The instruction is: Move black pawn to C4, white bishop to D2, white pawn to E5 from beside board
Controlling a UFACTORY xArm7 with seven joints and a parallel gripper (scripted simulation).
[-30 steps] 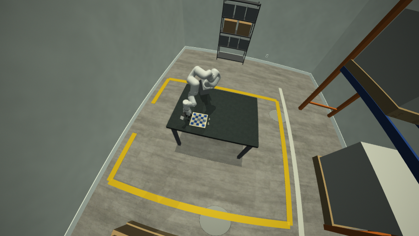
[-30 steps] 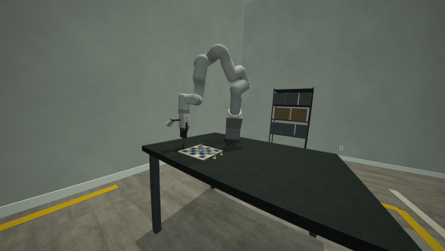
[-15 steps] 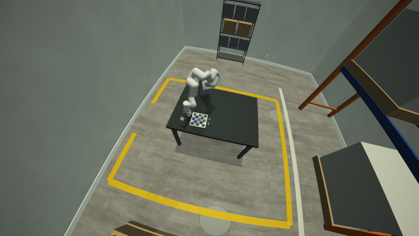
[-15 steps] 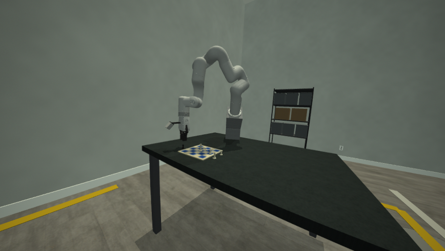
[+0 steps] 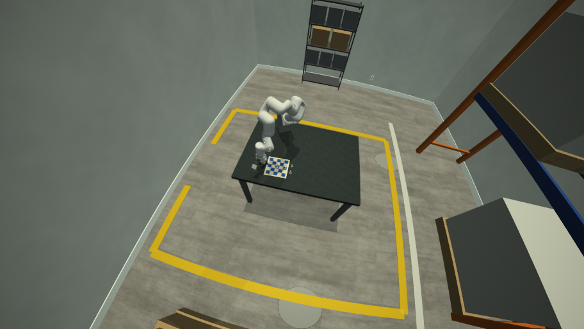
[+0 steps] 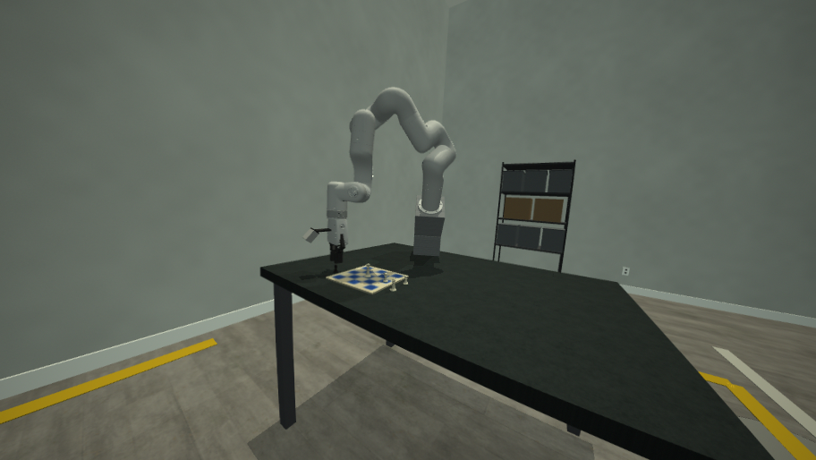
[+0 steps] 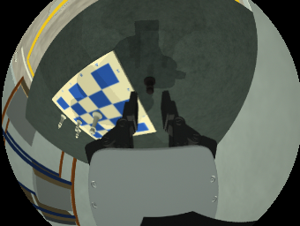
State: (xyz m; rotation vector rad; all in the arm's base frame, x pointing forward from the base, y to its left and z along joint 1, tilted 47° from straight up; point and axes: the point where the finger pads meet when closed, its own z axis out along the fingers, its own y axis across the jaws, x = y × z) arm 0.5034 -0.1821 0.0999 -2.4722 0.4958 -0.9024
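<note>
My gripper is now 50 mm above the black pawn. From my hand the other things lie so: white piece 40 mm behind, 130 mm to the left, 30 mm below; cream chessboard 50 mm behind, 140 mm to the left, 60 mm below.
</note>
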